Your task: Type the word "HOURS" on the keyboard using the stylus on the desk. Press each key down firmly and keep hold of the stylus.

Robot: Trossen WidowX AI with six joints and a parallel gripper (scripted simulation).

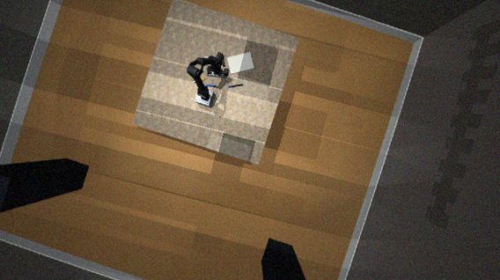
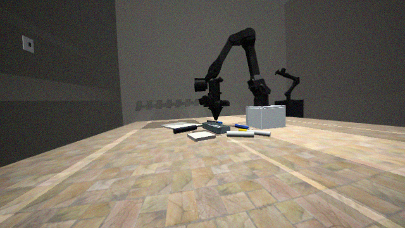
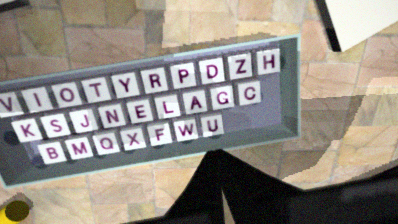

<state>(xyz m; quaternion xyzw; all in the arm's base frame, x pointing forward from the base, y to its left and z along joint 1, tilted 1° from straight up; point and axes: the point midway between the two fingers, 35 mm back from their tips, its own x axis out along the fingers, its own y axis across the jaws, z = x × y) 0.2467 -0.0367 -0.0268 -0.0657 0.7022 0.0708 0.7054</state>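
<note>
Now: gripper tip 120 mm past the blue stylus, 100 mm to the right of it and 30 mm above it. From my gripper tip the other things lie so: blue-capped pen (50 mm behind, 140 mm to the right, 30 mm below); flat pad (110 mm ahead, 160 mm to the left, 30 mm below); dark cylinder (160 mm ahead, 30 mm to the left, 30 mm below).
</note>
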